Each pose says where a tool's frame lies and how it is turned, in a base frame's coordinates. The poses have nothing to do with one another.
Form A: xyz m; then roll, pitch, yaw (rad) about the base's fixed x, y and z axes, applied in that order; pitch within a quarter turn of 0, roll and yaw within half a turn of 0.
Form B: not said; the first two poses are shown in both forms.
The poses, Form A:
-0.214 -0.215 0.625 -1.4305 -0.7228 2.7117
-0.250 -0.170 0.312 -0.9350 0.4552 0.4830
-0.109 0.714 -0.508 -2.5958 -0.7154 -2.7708
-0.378 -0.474 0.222 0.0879 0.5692 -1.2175
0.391 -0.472 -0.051 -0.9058 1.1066 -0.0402
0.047 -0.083 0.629 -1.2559 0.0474 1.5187
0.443 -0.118 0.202 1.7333 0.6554 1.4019
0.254 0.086 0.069 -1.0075 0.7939 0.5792
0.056 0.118 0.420 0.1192 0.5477 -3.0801
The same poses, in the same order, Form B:
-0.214 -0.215 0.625 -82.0 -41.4 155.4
-0.250 -0.170 0.312 -53.6 26.1 27.7
-0.109 0.714 -0.508 -148.7 -41.0 -158.8
-0.378 -0.474 0.222 5.0 32.6 -69.8
0.391 -0.472 -0.051 -51.9 63.4 -2.3
0.047 -0.083 0.629 -72.0 2.7 87.0
0.443 -0.118 0.202 99.3 37.6 80.3
0.254 0.086 0.069 -57.7 45.5 33.2
0.056 0.118 0.420 6.8 31.4 -176.5

